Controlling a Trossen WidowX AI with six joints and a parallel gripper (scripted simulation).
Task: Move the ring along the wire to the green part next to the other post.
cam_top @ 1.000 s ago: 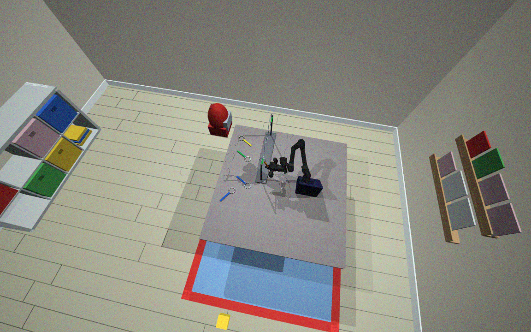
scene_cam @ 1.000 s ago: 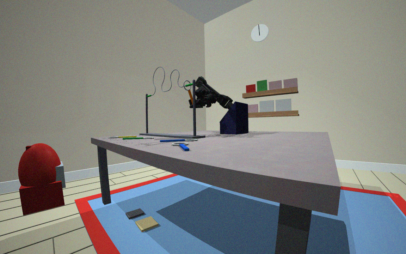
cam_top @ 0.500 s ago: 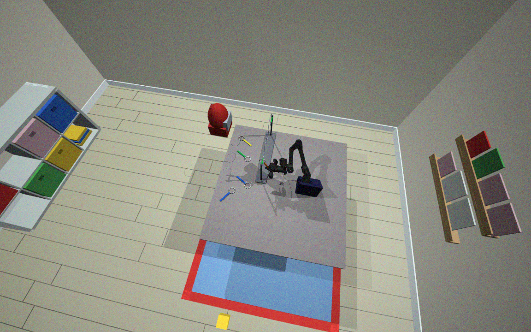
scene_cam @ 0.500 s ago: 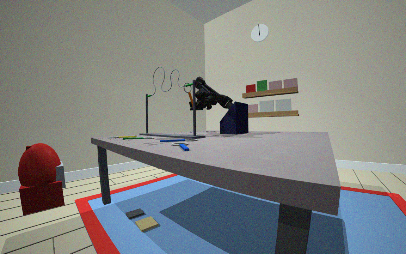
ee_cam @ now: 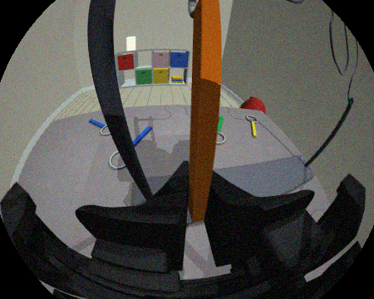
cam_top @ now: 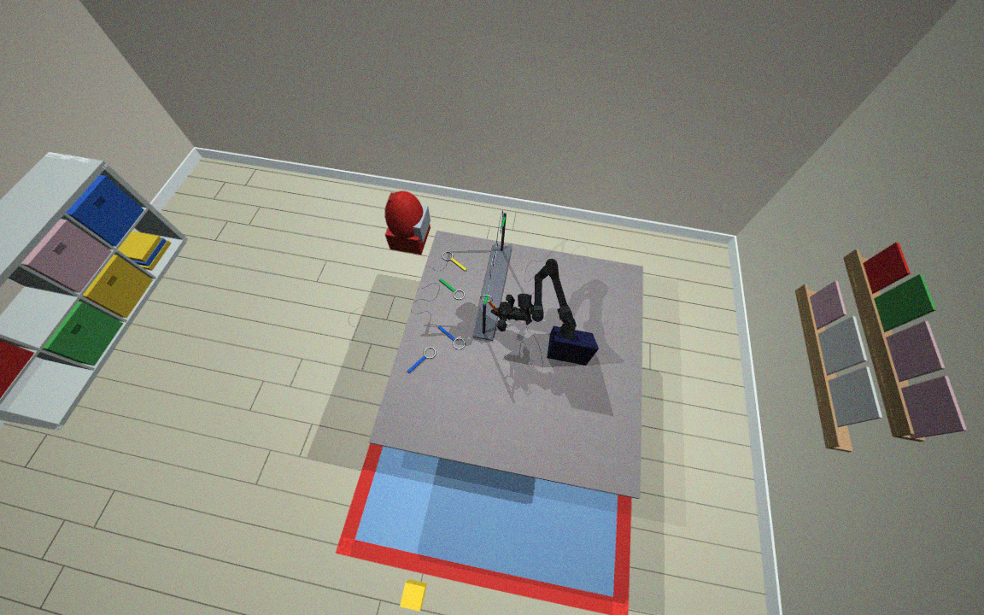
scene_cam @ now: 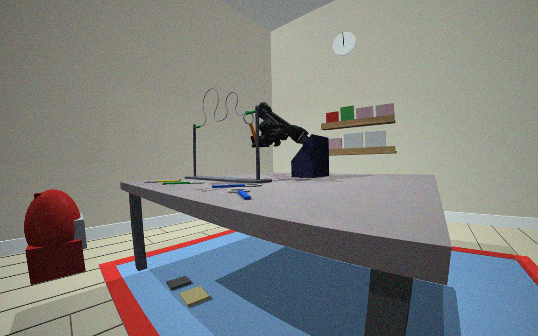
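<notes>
Right now my gripper tip is 1 cm short of the ring with orange handle and 9 cm below it.
</notes>
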